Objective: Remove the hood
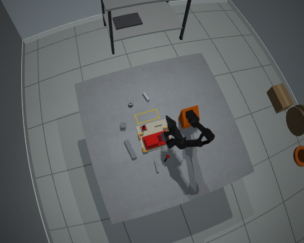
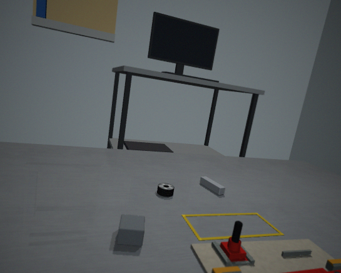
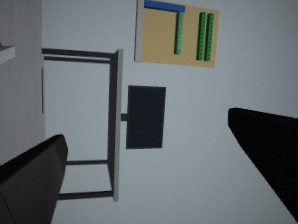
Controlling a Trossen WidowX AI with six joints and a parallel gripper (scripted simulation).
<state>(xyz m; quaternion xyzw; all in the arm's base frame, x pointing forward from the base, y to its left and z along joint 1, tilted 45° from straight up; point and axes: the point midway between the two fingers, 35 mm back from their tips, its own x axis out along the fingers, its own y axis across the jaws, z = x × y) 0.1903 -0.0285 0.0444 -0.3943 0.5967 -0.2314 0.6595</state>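
My gripper tip is now 150 mm above the red hood, 140 mm short of it and 100 mm to the right of it. Also, from my gripper tip: black wheel: 270 mm to the right, 190 mm ahead, 180 mm below; long grey bar: 320 mm ahead, 180 mm below, 100 mm to the left.
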